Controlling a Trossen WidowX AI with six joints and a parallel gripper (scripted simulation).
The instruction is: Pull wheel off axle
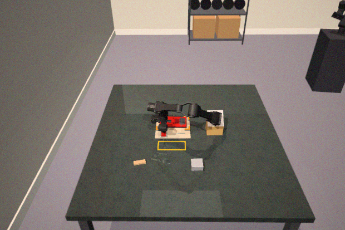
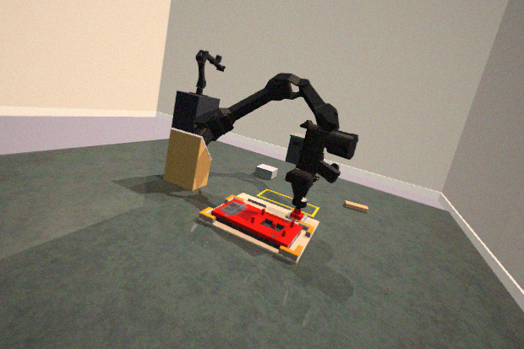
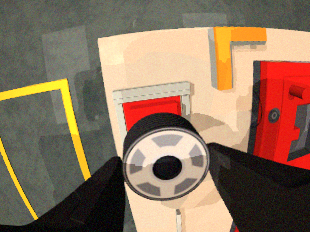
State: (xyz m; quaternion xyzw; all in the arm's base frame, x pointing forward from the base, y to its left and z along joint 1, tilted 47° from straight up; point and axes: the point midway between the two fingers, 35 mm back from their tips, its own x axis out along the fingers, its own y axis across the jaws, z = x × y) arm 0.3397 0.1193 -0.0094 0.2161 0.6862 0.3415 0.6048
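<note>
My gripper tip is 20 mm above the upright axle. The rest, counted from my gripper tip: small wooden block: 110 mm ahead, 270 mm to the left, 50 mm below; then grey block: 250 mm behind, 250 mm to the left, 40 mm below; then wheel: right at my gripper tip.
</note>
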